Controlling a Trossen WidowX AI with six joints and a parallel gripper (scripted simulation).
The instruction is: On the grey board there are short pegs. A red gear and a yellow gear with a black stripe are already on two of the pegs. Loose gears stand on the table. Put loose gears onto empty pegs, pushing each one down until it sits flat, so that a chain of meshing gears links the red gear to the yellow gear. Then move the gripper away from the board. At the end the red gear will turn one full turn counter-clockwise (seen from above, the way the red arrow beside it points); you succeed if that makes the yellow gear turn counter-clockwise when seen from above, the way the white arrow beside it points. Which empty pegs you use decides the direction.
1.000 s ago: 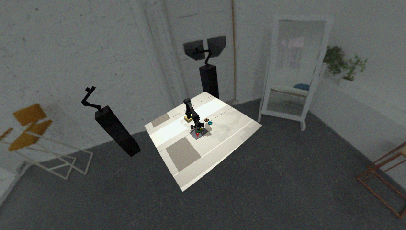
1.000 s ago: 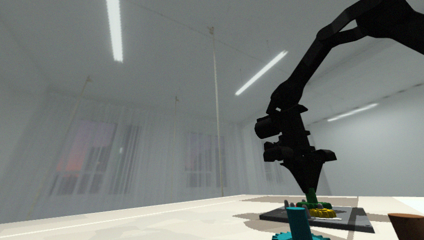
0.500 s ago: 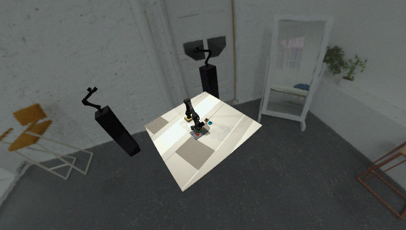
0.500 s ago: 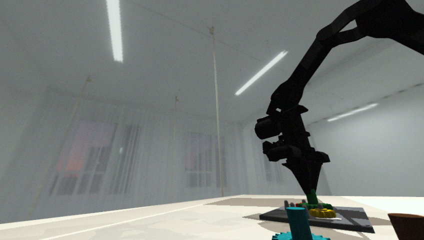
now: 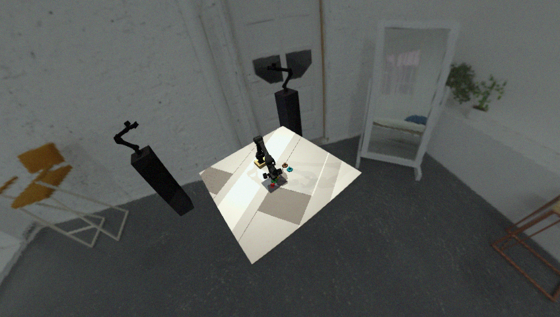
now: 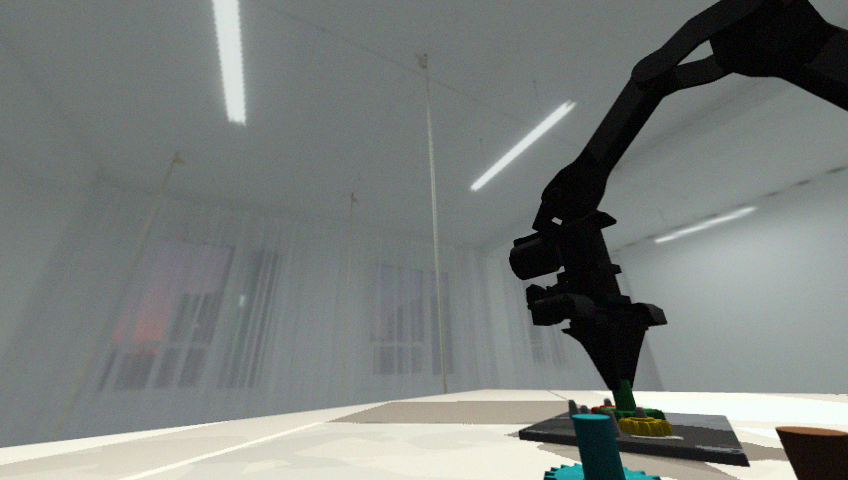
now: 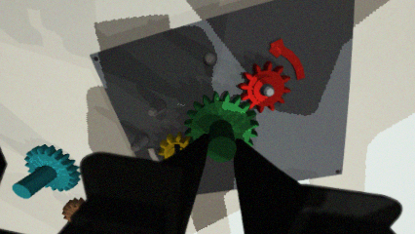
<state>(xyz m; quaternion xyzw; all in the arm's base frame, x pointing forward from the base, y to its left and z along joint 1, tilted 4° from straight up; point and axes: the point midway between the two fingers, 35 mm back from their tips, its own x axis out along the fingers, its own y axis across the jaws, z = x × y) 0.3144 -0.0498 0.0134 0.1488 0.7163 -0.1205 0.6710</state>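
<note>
Right now my gripper tip is 10 mm above the green gear. Round my gripper tip: yellow gear (50 mm to the left, 20 mm below, 20 mm behind); then red gear (40 mm to the right, 30 mm ahead, 20 mm below); then grey board (30 mm below, 10 mm to the right).
</note>
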